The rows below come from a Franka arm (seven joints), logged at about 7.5 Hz.
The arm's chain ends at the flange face. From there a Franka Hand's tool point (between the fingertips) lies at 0.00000 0.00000 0.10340 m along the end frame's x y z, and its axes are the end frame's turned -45 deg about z.
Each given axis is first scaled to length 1.
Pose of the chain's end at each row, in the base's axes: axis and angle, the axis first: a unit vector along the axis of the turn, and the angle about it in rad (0 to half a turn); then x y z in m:
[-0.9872, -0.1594, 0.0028, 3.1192, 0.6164, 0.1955, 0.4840]
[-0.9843, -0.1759, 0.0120, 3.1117, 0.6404, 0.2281, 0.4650]
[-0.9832, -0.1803, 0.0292, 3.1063, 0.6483, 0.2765, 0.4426]
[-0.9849, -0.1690, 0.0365, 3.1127, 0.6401, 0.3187, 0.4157]
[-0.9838, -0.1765, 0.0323, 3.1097, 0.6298, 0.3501, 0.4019]
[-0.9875, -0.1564, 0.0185, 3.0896, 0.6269, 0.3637, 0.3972]
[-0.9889, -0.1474, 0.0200, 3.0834, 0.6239, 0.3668, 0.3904]
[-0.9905, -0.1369, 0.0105, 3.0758, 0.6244, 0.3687, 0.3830]
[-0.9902, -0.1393, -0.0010, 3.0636, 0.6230, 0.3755, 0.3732]
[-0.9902, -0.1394, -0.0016, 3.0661, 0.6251, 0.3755, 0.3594]
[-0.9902, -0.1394, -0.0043, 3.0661, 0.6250, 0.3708, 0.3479]
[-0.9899, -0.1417, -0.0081, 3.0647, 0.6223, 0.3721, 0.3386]
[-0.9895, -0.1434, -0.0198, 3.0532, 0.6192, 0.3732, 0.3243]
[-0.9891, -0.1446, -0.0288, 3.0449, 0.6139, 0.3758, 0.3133]
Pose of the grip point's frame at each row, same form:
[-0.8511, -0.5251, -0.0017, 3.1188, 0.6155, 0.1977, 0.3806]
[-0.8421, -0.5392, 0.0054, 3.1048, 0.6374, 0.2307, 0.3617]
[-0.8395, -0.5429, 0.0202, 3.0866, 0.6417, 0.2790, 0.3394]
[-0.8455, -0.5332, 0.0282, 3.0870, 0.6322, 0.3204, 0.3126]
[-0.8415, -0.5397, 0.0237, 3.0874, 0.6226, 0.3522, 0.2988]
[-0.8526, -0.5225, 0.0071, 3.0794, 0.6223, 0.3684, 0.2940]
[-0.8573, -0.5147, 0.0073, 3.0725, 0.6189, 0.3721, 0.2873]
[-0.8628, -0.5056, -0.0029, 3.0728, 0.6213, 0.3751, 0.2798]
[-0.8615, -0.5076, -0.0159, 3.0703, 0.6221, 0.3835, 0.2701]
[-0.8614, -0.5077, -0.0159, 3.0731, 0.6243, 0.3833, 0.2563]
[-0.8614, -0.5077, -0.0184, 3.0751, 0.6248, 0.3786, 0.2448]
[-0.8601, -0.5096, -0.0222, 3.0768, 0.6228, 0.3802, 0.2355]
[-0.8589, -0.5109, -0.0352, 3.0751, 0.6219, 0.3828, 0.2214]
[-0.8579, -0.5118, -0.0451, 3.0743, 0.6183, 0.3865, 0.2106]

